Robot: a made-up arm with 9 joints.
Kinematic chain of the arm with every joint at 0, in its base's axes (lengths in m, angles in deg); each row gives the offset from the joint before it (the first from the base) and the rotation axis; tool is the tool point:
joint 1: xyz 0 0 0.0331 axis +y
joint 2: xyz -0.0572 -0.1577 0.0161 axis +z
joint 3: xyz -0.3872 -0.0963 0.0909 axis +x
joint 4: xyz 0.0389 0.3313 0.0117 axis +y
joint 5: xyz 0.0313 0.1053 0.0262 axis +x
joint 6: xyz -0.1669 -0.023 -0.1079 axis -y
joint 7: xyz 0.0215 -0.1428 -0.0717 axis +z
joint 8: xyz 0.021 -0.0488 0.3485 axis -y
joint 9: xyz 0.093 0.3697 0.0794 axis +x
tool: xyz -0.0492 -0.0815 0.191
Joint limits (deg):
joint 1: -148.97..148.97
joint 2: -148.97..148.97
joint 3: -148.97..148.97
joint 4: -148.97..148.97
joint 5: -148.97..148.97
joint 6: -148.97..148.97
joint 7: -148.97..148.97
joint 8: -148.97..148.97
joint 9: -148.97..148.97
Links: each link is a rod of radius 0.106 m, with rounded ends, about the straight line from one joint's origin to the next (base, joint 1, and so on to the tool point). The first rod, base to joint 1, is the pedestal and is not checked.
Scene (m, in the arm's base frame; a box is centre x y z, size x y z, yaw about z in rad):
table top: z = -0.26
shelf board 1: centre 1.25 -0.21 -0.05 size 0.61 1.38 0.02 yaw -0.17
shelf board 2: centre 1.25 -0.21 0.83 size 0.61 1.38 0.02 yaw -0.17
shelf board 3: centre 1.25 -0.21 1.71 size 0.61 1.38 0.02 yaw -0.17
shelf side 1: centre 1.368 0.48 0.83 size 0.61 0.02 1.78 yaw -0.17
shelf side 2: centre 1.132 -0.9 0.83 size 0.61 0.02 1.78 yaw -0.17
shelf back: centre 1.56 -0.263 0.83 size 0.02 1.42 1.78 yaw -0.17
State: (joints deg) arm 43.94 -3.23 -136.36 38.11 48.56 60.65 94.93 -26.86 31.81
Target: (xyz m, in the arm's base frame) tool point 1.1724 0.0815 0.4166
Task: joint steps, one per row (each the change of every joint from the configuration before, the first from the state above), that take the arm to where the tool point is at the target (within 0.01 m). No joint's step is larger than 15 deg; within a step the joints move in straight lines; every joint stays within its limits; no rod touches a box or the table.
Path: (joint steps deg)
1: 13.13 -3.11 -1.58 -5.27 -1.61 -4.07 5.24 5.65 -1.54
2: 13.13 -3.10 -1.57 -5.27 -1.61 -4.07 5.24 5.64 -1.53
3: 13.13 -3.11 -1.58 -5.27 -1.61 -4.07 5.25 5.65 -1.54
4: 13.13 -3.10 -1.57 -5.27 -1.61 -4.07 5.24 5.65 -1.53
5: 13.12 -3.11 -1.58 -5.27 -1.61 -4.08 5.24 5.64 -1.54
6: 13.13 -3.10 -1.58 -5.27 -1.61 -4.07 5.24 5.65 -1.54
7: 13.13 -3.11 -1.57 -5.27 -1.61 -4.07 5.24 5.64 -1.53
8: 13.13 -3.10 -1.58 -5.27 -1.61 -4.07 5.25 5.65 -1.54
9: 0.00 -4.25 0.00 -2.07 -0.86 13.10 -3.99 -5.51 -4.79
10: 0.00 -4.26 0.00 -2.07 -0.87 13.11 -3.98 -5.51 -4.79
11: 0.00 -4.25 0.00 -2.07 -0.86 13.10 -3.99 -5.52 -4.79
12: 0.00 -4.25 0.00 -2.07 -0.87 13.10 -3.98 -5.51 -4.79

